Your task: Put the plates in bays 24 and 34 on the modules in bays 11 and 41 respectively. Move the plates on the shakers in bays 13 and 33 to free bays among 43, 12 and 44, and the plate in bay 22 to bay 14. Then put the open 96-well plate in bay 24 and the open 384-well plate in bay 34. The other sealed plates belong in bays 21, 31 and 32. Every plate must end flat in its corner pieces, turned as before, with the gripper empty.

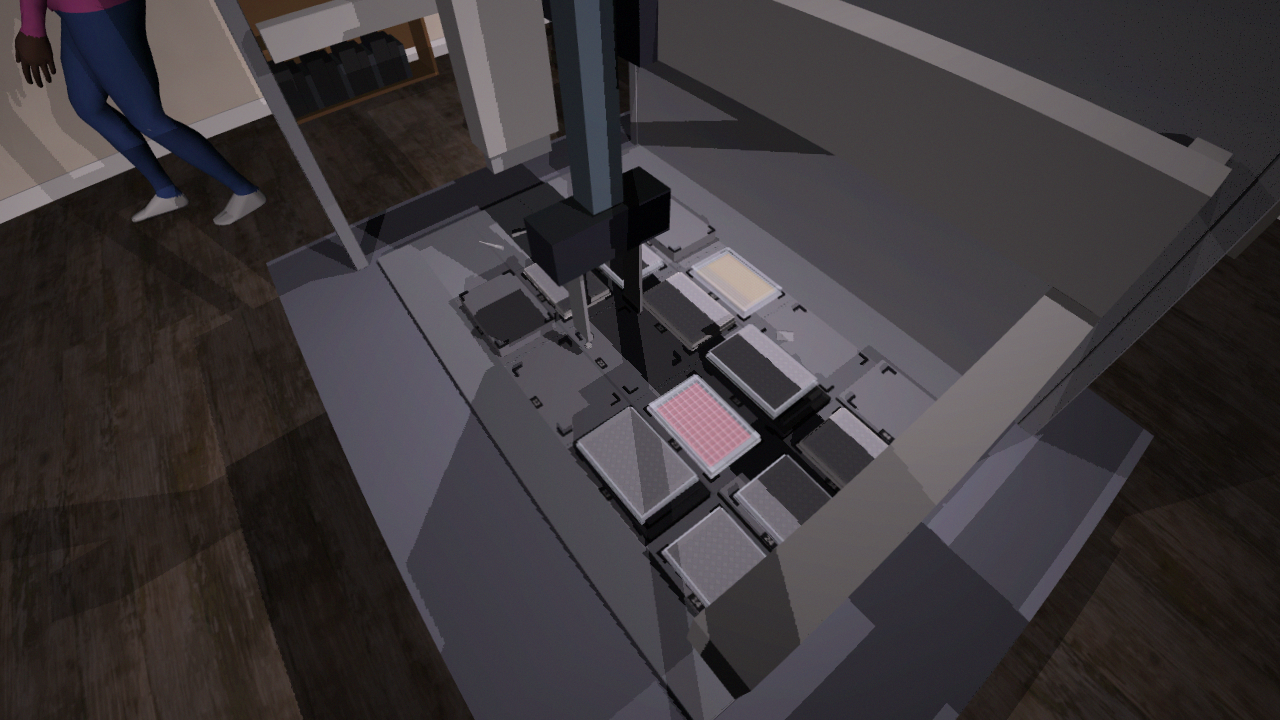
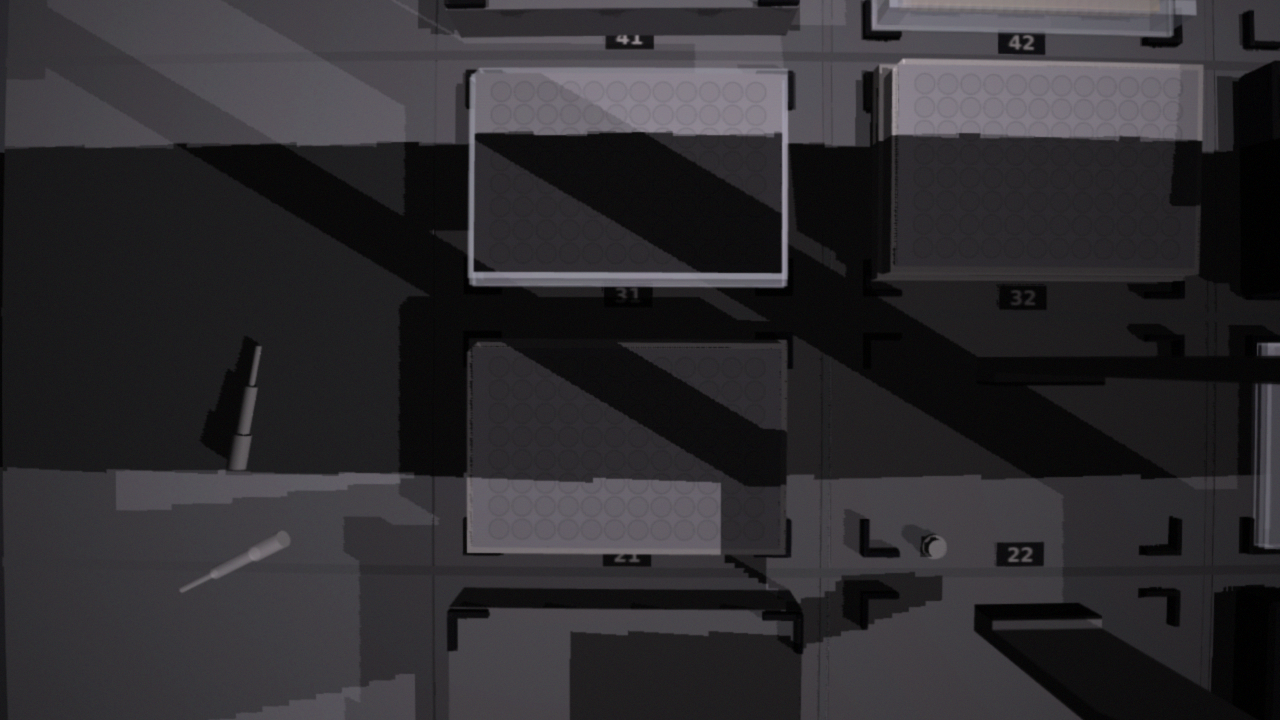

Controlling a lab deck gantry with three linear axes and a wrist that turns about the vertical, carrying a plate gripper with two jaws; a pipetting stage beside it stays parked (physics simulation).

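Places are measured from the robot's base along level axes (x ahead, y left, z up), in millimetres.
Where they show: gripper, between the fingertips: [image 1: 608, 318] [image 2: 1028, 494]; robot's base, origin of its link: [image 1: 464, 304].
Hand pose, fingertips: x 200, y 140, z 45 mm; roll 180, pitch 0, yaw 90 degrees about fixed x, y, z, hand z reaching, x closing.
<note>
Each offset is from my fingertips to the top centre of the thing. "spot": to the spot under its first point.
My gripper [image 1: 612, 326] [image 2: 1038, 492] is open over empty bay 22. The modules in bay 11 {dx -136, dy -97, dz -23 mm} [image 1: 508, 313] [image 2: 510, 667] and bay 41 {dx -139, dy +225, dz -23 mm} [image 1: 684, 223] [image 2: 626, 22] are bare. Sealed plates sit in bay 21 {spot: dx -136, dy +18, dz -31 mm} [image 2: 626, 429], bay 31 {spot: dx -137, dy +114, dz -31 mm} [image 2: 626, 179], bay 32 {spot: dx +33, dy +118, dz -29 mm} [image 1: 687, 308] [image 2: 1042, 179], bay 14 {spot: dx +329, dy -96, dz -16 mm} [image 1: 714, 550], bay 24 {spot: dx +331, dy +9, dz -17 mm} [image 1: 783, 495] and bay 34 {spot: dx +330, dy +112, dz -16 mm} [image 1: 841, 445]. Sealed plates stand on the shakers in bay 13 {spot: dx +195, dy -101, dz -9 mm} [image 1: 635, 461] and bay 33 {spot: dx +187, dy +112, dz -9 mm} [image 1: 760, 367]. The pink open 96-well plate {dx +192, dy +10, dz -31 mm} [image 1: 704, 422] is in bay 23. The yellowish open 384-well plate {dx +28, dy +224, dz -31 mm} [image 1: 736, 279] is in bay 42.
A small round white piece {dx -9, dy -32, dz -41 mm} [image 2: 932, 546] stands near bay 22's front left corner. Two thin tapered pieces {dx -293, dy +24, dz -38 mm} [image 2: 246, 407] {dx -300, dy -41, dz -38 mm} [image 2: 237, 561] lie left of the bays. A small pale piece {dx +154, dy +206, dz -44 mm} [image 1: 785, 335] lies by bay 43. A grey frame beam [image 1: 895, 483] crosses near bays 24 and 34.
</note>
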